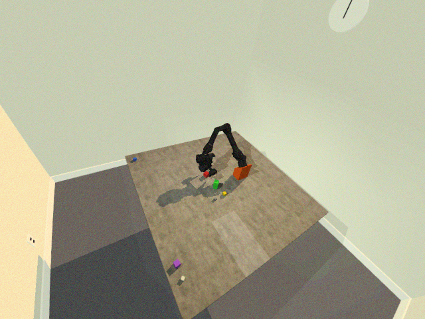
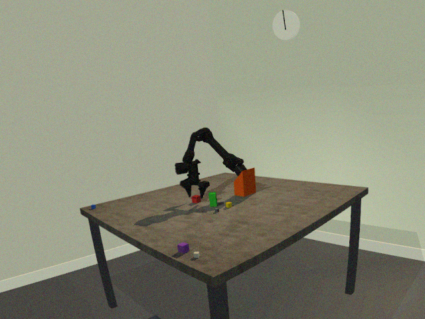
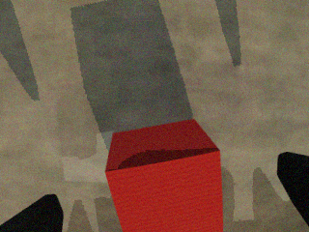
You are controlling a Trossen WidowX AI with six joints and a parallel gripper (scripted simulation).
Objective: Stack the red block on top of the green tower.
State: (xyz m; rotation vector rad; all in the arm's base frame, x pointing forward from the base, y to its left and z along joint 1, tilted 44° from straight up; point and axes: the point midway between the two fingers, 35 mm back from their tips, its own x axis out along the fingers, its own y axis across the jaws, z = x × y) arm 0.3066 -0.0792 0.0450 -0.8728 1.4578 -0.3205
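The red block lies 10 mm below my gripper tip. The rest, counted from my gripper tip: purple block (590 mm to the left, 410 mm ahead, 10 mm below); then yellow block (230 mm to the left, 70 mm behind, 10 mm below); then blue block (550 mm ahead, 360 mm to the right, 20 mm below).
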